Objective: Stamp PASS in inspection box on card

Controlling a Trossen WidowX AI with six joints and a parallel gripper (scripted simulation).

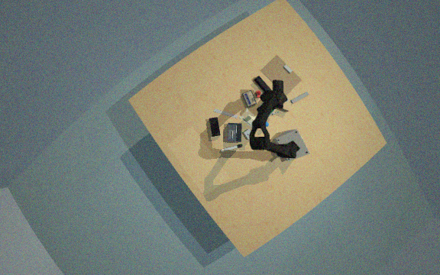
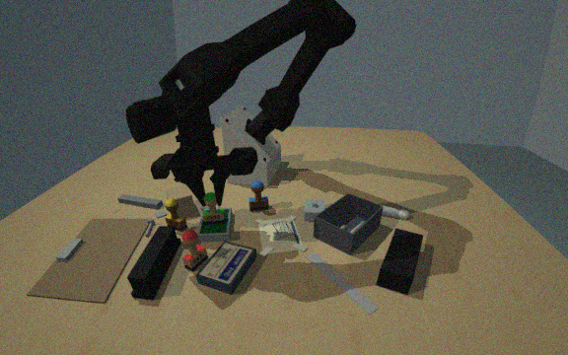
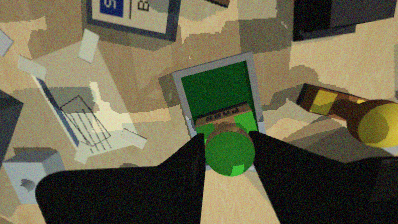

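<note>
Now: the green-knobbed stamp 20 mm below my gripper tip. Round my gripper tip: yellow-knobbed stamp: 80 mm to the right, 30 mm below; then green ink pad: 50 mm below; then red-knobbed stamp: 100 mm ahead, 30 mm below, 10 mm to the right.
</note>
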